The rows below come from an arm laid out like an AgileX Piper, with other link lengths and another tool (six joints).
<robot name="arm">
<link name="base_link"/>
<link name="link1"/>
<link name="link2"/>
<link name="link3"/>
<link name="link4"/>
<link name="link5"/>
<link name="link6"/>
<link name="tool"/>
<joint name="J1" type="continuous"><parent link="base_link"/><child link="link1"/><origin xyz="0 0 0.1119"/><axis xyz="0 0 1"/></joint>
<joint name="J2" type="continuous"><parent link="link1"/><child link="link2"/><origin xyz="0 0 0" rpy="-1.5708 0 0"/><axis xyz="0 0 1"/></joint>
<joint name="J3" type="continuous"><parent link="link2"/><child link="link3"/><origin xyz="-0.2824 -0.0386 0"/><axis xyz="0 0 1"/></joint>
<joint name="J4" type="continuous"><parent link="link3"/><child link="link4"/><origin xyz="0.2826 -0.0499 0" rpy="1.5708 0 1.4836"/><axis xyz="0 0 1"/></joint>
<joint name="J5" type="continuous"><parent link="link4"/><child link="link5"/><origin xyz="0 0 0" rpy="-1.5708 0 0"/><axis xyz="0 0 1"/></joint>
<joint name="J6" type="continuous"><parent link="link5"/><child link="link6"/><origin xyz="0 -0.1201 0" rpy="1.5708 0 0"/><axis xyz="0 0 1"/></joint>
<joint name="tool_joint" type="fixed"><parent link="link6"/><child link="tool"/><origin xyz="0.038 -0.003 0.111" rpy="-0.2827 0 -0.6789"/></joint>
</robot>
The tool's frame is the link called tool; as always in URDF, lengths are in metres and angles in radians. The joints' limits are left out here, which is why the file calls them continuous.
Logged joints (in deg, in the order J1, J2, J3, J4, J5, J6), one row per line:
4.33, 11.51, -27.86, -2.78, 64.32, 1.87
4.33, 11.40, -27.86, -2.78, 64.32, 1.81
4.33, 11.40, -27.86, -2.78, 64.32, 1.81
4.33, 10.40, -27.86, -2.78, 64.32, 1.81
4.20, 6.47, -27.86, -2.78, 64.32, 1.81
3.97, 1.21, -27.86, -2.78, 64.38, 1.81
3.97, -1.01, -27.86, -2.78, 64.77, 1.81
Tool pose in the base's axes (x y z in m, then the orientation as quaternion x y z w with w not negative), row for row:
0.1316, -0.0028, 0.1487, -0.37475, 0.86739, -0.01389, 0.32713
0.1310, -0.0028, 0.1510, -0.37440, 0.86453, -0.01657, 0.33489
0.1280, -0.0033, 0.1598, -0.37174, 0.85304, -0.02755, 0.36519
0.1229, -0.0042, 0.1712, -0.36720, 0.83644, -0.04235, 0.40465
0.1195, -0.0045, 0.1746, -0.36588, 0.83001, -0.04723, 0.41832
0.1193, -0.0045, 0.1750, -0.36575, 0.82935, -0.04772, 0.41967
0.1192, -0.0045, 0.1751, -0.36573, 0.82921, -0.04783, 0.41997
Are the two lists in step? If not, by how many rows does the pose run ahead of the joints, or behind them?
The pose runs 2 rows ahead of the joints: the pose in row i belongs to the joints in row i + 2.
